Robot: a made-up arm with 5 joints. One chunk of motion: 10 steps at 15 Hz.
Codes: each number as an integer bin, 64 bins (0 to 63) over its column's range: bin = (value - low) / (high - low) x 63, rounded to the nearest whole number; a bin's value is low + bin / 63 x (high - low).
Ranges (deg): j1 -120..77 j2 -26..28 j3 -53..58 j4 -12..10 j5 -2..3
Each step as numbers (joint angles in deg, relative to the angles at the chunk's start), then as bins.
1 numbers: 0.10 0.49 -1.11 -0.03 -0.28
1 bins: 38 31 29 34 22
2 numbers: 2.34 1.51 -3.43 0.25 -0.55
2 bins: 39 32 28 35 18
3 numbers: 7.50 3.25 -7.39 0.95 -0.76
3 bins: 41 34 26 37 16
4 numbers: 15.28 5.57 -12.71 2.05 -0.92
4 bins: 43 37 23 40 14
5 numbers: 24.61 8.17 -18.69 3.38 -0.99
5 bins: 46 40 19 44 13
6 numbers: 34.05 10.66 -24.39 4.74 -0.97
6 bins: 49 43 16 48 13
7 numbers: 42.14 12.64 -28.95 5.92 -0.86
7 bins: 52 45 14 51 14
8 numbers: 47.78 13.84 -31.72 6.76 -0.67
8 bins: 54 46 12 54 17
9 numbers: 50.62 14.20 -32.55 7.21 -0.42
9 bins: 55 47 12 55 20
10 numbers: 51.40 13.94 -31.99 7.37 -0.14
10 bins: 55 47 12 55 23
